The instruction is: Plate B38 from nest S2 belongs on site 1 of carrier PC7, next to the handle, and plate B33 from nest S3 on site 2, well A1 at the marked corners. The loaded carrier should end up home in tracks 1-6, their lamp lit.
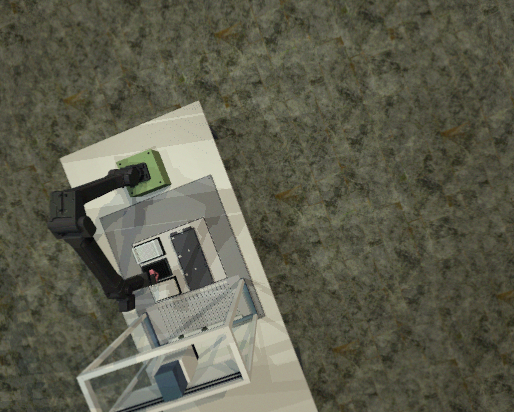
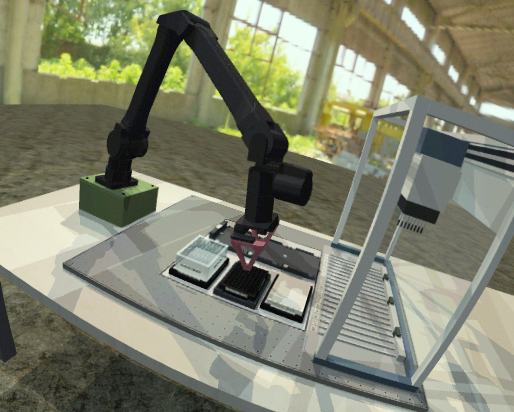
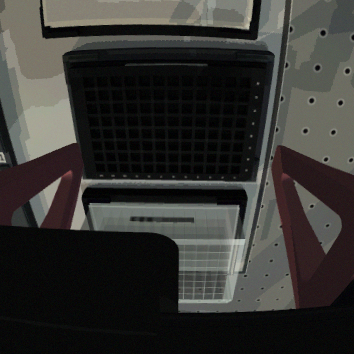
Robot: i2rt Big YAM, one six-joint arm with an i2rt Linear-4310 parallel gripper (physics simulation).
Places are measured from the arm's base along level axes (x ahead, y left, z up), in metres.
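Pixels of known places: gripper, fingertip midpoint: [image 1: 149, 277] [image 2: 253, 260] [image 3: 176, 154]; arm's base, link origin: [image 1: 136, 174] [image 2: 116, 182].
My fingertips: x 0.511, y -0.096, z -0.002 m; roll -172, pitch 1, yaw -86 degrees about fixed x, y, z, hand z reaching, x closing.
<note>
For each thing: its top centre in the pictures, then the offset to it from my fingertips.
- black gridded plate, top centre: [image 3: 166, 127] [image 2: 245, 277] [image 1: 155, 271] dx -0.009, dy +0.008, dz -0.056 m
- clear plate, top centre: [image 3: 161, 274] [image 2: 203, 249] [image 1: 145, 252] dx -0.125, dy +0.003, dz -0.028 m
- pale plate, top centre: [image 2: 290, 290] [image 1: 164, 290] dx +0.097, dy +0.027, dz -0.056 m
- dark carrier, top centre: [image 2: 268, 243] [image 1: 190, 259] dx -0.022, dy +0.209, dz -0.052 m
My gripper [image 1: 153, 276] [image 2: 248, 268] [image 3: 176, 154] is open and empty, its red fingers pointing down just above the middle nest, one at each side. A black gridded plate [image 1: 156, 268] [image 2: 239, 285] [image 3: 165, 120] sits in that nest. A clear plate [image 1: 148, 251] [image 2: 201, 257] [image 3: 205, 255] sits in the nest nearer the arm's base. A pale plate [image 1: 166, 291] [image 2: 286, 298] [image 3: 150, 12] sits in the nest nearer the track deck. The dark carrier [image 1: 192, 257] [image 2: 287, 261] lies beside the nests, with no plate visible on it. Nest and plate labels are not readable.
The ribbed track deck [image 1: 192, 312] [image 2: 360, 300] adjoins the nest area, under a white gantry frame [image 2: 373, 225]. A pipetting head [image 1: 171, 381] [image 2: 432, 175] with tips hangs in the frame. The arm stands on a green base block [image 1: 160, 172] [image 2: 117, 205]. No lit lamp can be made out.
</note>
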